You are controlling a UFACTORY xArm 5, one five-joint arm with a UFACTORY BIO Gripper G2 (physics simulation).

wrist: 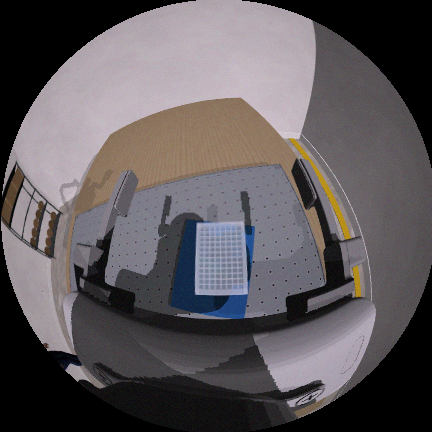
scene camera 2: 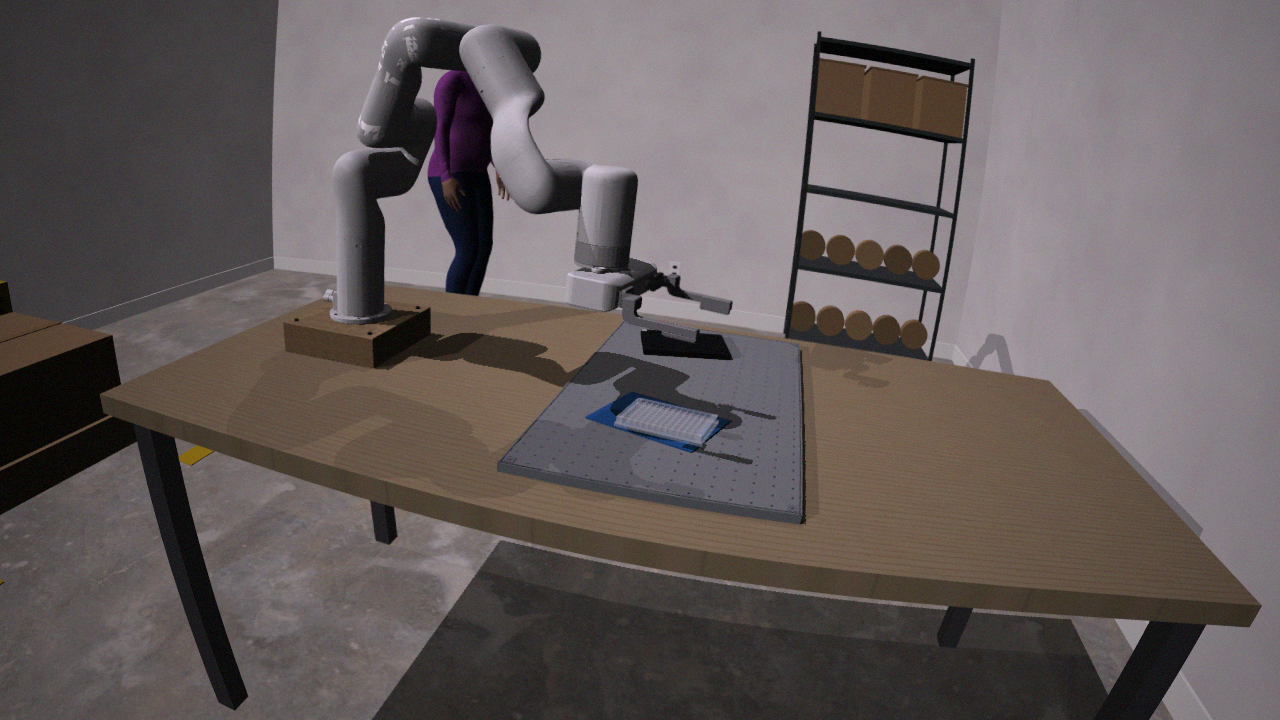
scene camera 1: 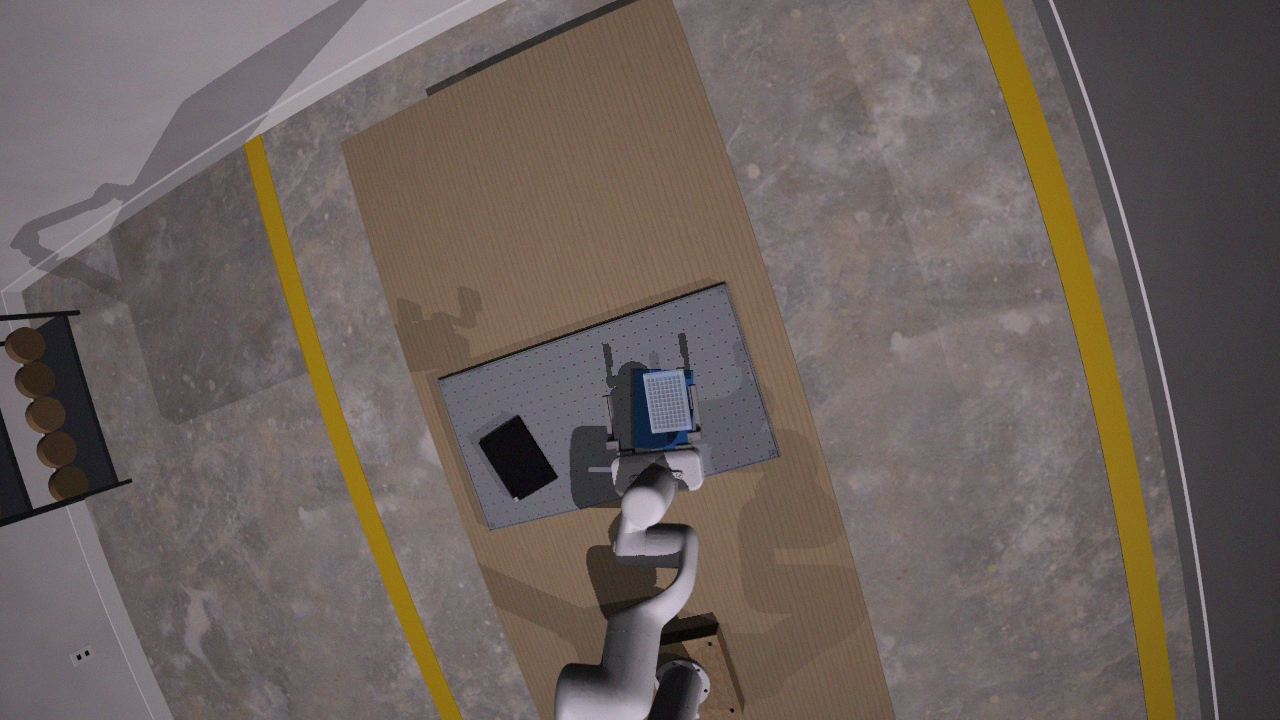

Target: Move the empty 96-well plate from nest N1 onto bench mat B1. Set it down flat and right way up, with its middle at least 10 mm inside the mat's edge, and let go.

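Pixels of known places: hand, tool point: (wrist: 209, 182) (scene camera 2: 699, 317) (scene camera 1: 650, 401); arm's base, link origin: (scene camera 2: 361, 314) (scene camera 1: 682, 682).
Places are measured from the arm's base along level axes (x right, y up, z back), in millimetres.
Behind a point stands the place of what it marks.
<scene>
The clear 96-well plate (scene camera 1: 667, 401) @[x 175, y -29, z -620 mm] (scene camera 2: 666, 420) @[x 185, y -29, z -618 mm] (wrist: 221, 258) @[x 174, y -38, z -617 mm] lies flat with its wells up on the blue bench mat (scene camera 1: 642, 438) @[x 94, y -42, z -559 mm] (scene camera 2: 608, 414) @[x 167, y -42, z -532 mm] (wrist: 185, 280) @[x 106, y -42, z -590 mm]. Its middle is over the mat, off centre toward the mat's far and right edges in the wrist view. My gripper (scene camera 1: 652, 399) @[x 180, y 121, z -647 mm] (scene camera 2: 707, 320) @[x 180, y 121, z -647 mm] (wrist: 216, 187) @[x 180, y 121, z -647 mm] is open and empty, well above the plate and apart from it, with its fingers spread wide. The black block (scene camera 1: 517, 457) @[x -195, y -33, z -601 mm] (scene camera 2: 686, 345) @[x -175, y -32, z -601 mm], which looks like nest N1, carries no plate. It does not show in the wrist view.
The mat and the black block are on a grey perforated board (scene camera 1: 537, 385) @[x -93, y -44, z -739 mm] (scene camera 2: 572, 461) @[x 321, y -44, z -522 mm] (wrist: 140, 215) @[x 15, y -44, z -741 mm] on the wooden table (scene camera 1: 554, 205) @[x 77, y -57, z -1094 mm] (scene camera 2: 966, 483) @[x 205, y -57, z -1069 mm] (wrist: 185, 145) @[x 134, y -57, z -969 mm]. A person (scene camera 2: 463, 134) stands beyond the table, behind the arm. A shelf rack (scene camera 2: 801, 192) stands by the wall.
</scene>
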